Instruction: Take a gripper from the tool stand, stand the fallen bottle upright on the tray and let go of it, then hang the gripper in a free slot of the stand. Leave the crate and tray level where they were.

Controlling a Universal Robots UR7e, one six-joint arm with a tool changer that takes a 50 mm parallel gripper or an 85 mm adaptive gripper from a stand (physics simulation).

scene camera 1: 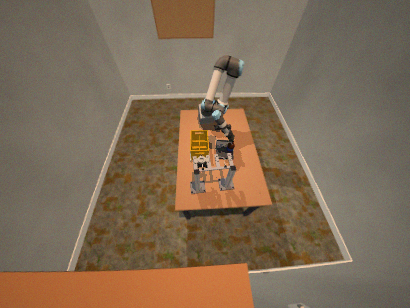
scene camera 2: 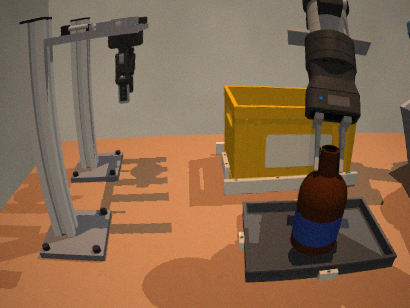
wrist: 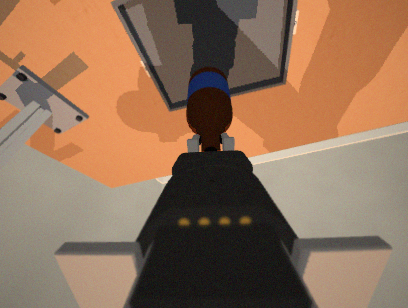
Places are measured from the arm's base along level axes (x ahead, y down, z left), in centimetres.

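Pixels of known places: hand at its tool point: (scene camera 2: 328, 33).
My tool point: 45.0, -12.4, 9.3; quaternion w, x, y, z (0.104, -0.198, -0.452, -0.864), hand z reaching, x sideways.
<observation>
Behind a point stands the place of what it marks, as x, y, z.
The brown bottle (scene camera 1: 230, 147) {51.7, 8.0, 14.8} (scene camera 2: 320, 205) {50.7, 8.4, 19.6} (wrist: 209, 112) {47.4, 6.3, 14.4} with a blue label is near upright over the tray (scene camera 2: 280, 275) {54.5, 20.0, 19.3} (wrist: 260, 86) {39.5, 19.0, 22.5}, leaning slightly right in scene camera 2. Whether its base touches the tray floor is unclear. My gripper (scene camera 2: 330, 159) (wrist: 210, 143), with two straight grey fingers, is shut on the bottle's neck, one finger on each side. In scene camera 2 the fingertips are partly hidden behind the bottle. The tool stand (scene camera 1: 231, 177) {89.0, -2.6, 3.0} (scene camera 2: 49, 125) {85.4, 0.0, 4.6} (wrist: 65, 112) {82.3, 20.0, 6.1} holds another black gripper (scene camera 2: 122, 65), hanging from its crossbeam.
The yellow crate (scene camera 1: 199, 142) {36.5, 11.8, -15.6} (scene camera 2: 250, 145) {51.2, 11.4, -8.4} stands behind the tray in scene camera 2, close to the arm, with white rails (scene camera 2: 290, 185) {42.6, 19.9, -5.9} along its base. The tray has small white blocks (scene camera 2: 328, 274) {47.5, 19.9, 22.0} at its edges. The stand's two posts rise from bolted grey base plates.
</observation>
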